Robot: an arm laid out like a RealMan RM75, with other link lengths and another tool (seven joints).
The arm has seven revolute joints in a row. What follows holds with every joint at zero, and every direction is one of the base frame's.
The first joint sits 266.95 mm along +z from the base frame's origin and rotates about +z.
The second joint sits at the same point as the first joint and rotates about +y.
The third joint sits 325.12 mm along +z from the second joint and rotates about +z.
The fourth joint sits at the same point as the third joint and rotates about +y.
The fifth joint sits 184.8 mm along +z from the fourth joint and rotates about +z.
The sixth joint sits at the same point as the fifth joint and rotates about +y.
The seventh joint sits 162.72 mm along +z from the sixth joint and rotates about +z.
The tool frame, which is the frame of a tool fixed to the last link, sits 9 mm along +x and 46 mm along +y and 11 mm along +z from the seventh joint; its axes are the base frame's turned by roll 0, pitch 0.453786 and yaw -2.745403 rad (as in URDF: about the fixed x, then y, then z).
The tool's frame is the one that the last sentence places.
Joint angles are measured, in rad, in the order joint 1, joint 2, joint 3, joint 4, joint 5, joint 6, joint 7. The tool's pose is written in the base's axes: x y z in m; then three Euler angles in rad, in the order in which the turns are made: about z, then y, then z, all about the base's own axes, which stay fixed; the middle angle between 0 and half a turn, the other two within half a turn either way. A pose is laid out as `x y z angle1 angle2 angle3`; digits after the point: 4 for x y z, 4 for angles.
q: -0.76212 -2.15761 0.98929 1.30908 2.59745 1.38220 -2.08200
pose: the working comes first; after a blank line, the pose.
Where each joint sits with the arm in this pose, in the base's axes (m; each line is computed from the numbers above, not from the rounded line before):
joint 1: 0.0000 0.0000 0.2670
joint 2: 0.0000 0.0000 0.2670
joint 3: -0.1958 0.1869 0.0869
joint 4: -0.1958 0.1869 0.0869
joint 5: -0.1609 0.3598 0.1421
joint 6: -0.1609 0.3598 0.1421
joint 7: -0.1883 0.4419 0.0043
the tool: -0.1690 0.4135 -0.0294

-0.1690 0.4135 -0.0294 2.4143 2.3084 2.4723
